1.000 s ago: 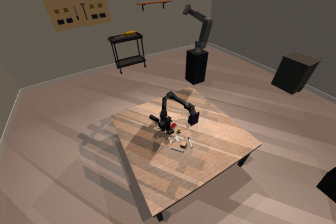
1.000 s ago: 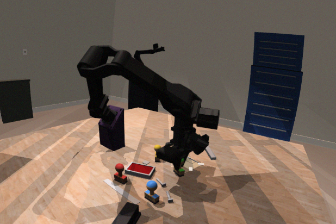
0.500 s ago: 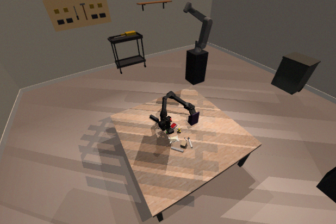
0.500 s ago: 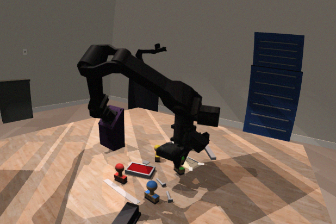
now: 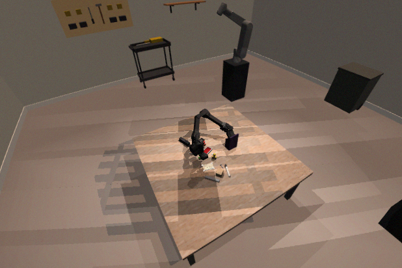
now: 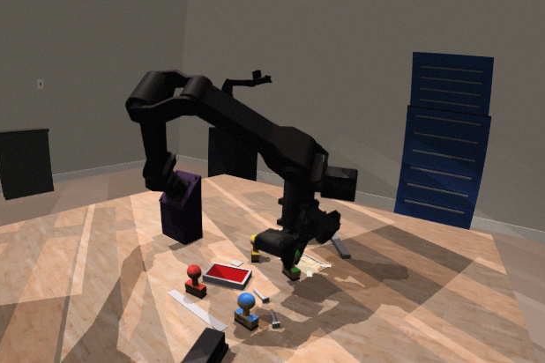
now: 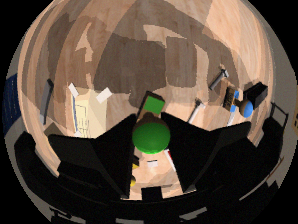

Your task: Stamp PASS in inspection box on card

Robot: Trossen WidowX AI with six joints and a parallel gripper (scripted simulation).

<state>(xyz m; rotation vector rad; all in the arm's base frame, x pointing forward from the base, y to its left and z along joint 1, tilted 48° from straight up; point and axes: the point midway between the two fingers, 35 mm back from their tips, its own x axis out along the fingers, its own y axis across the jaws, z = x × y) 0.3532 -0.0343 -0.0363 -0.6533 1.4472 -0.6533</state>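
The red ink pad lies 110 mm behind my gripper tip, 70 mm to the right of it and 40 mm below it. Also, from my gripper tip: yellow-knobbed stamp (120 mm behind, 40 mm to the left, 20 mm below); pale card (100 mm to the left, 50 mm below, 20 mm behind); green-knobbed stamp (right at my gripper tip).
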